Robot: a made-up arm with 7 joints. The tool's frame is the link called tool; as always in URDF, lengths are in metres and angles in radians. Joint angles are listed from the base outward.
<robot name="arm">
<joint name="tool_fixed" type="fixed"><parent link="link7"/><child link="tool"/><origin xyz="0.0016 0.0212 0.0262" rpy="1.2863 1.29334 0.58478"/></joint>
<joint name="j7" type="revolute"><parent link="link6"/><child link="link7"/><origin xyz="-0.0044 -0.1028 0.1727" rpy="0 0 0"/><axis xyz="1 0 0"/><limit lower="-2.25" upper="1.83"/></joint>
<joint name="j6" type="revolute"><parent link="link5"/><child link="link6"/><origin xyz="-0.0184 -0.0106 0.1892" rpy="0 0 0"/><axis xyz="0 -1 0"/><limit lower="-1.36" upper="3.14"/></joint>
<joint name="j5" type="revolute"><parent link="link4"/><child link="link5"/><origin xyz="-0.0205 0.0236 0.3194" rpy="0 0 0"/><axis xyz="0 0 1"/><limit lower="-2.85" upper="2.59"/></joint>
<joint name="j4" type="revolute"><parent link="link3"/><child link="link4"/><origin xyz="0.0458 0.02 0.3" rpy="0 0 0"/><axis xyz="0 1 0"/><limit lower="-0.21" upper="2.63"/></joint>
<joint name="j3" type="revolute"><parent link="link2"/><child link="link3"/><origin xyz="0.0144 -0.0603 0.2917" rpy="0 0 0"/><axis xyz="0 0 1"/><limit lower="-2.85" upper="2.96"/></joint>
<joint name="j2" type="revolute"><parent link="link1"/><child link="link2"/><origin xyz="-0.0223 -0.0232 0.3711" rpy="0 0 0"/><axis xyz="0 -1 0"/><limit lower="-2.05" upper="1.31"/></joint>
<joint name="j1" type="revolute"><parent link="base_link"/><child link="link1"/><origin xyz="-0.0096 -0.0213 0.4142" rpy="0 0 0"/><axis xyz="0 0 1"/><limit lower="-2.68" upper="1.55"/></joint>
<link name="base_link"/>
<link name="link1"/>
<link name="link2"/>
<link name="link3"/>
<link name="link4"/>
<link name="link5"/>
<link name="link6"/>
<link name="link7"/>
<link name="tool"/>
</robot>
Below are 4 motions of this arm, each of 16 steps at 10 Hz.
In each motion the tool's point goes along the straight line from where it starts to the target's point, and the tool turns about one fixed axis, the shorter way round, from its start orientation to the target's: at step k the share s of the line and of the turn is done. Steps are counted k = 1, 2, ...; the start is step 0. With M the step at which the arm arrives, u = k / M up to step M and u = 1 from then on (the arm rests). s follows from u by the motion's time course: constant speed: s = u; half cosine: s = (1 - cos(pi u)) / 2; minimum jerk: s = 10 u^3 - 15 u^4 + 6 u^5.
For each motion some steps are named. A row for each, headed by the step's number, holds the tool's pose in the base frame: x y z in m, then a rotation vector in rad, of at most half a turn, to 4 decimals.
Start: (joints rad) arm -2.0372 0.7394 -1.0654 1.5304 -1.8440 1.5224 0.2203
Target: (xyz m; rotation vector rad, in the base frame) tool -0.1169 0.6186 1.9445 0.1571 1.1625 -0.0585
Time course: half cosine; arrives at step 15
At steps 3, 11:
3: -0.3394 0.2806 1.6671 -0.6950 0.2970 1.8227
11: -0.1576 0.5568 1.8938 -0.0005 1.0681 0.3083

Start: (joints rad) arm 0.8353 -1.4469 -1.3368 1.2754 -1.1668 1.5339 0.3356
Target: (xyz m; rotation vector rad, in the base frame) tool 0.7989 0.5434 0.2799 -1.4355 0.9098 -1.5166
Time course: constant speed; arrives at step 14
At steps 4, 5, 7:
4: 0.9394 0.4010 0.4909 -1.2819 0.7545 -1.6359
5: 0.9254 0.4152 0.4698 -1.2976 0.7701 -1.6247
7: 0.8973 0.4437 0.4276 -1.3287 0.8013 -1.6018

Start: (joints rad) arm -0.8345 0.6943 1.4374 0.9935 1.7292 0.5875 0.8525
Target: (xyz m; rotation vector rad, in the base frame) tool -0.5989 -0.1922 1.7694 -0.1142 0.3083 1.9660
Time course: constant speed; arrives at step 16
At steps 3, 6, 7, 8, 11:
3: -0.0110 0.5280 1.5994 0.1148 2.6088 1.4792
6: -0.1466 0.3618 1.6386 0.0515 2.0909 1.7539
7: -0.1919 0.3064 1.6517 0.0317 1.9136 1.8210
8: -0.2371 0.2510 1.6648 0.0126 1.7349 1.8767
11: -0.3728 0.0848 1.7040 -0.0403 1.1957 1.9806

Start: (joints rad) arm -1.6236 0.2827 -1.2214 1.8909 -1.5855 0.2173 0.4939
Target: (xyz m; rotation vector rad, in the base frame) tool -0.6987 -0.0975 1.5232 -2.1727 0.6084 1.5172
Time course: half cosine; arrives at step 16
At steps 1, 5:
1: -0.7770 -0.1846 1.3618 -1.2086 0.1244 0.8544
5: -0.7602 -0.1659 1.3964 -1.4182 0.2182 0.9990

